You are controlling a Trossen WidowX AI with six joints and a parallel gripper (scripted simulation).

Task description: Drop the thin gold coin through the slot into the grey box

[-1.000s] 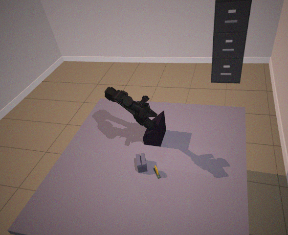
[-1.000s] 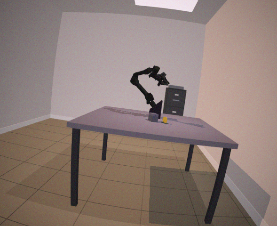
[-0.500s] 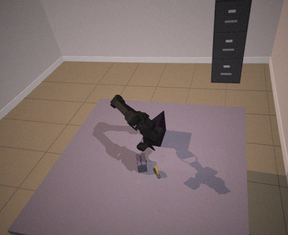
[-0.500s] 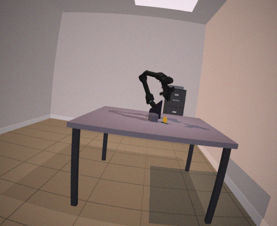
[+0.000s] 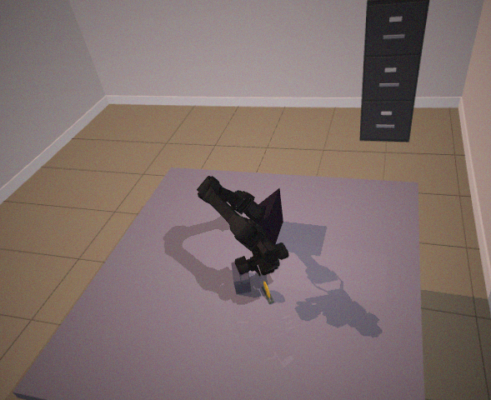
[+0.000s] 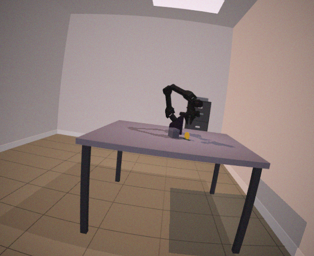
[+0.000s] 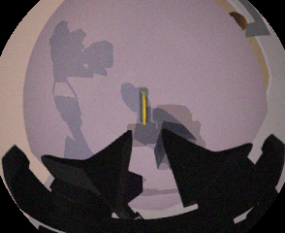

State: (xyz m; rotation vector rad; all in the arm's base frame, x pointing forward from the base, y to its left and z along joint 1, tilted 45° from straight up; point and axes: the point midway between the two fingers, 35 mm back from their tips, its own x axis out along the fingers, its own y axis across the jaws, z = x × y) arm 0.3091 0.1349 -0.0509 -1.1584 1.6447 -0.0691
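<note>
Now: gripper tip 100 mm above the gold coin.
</note>
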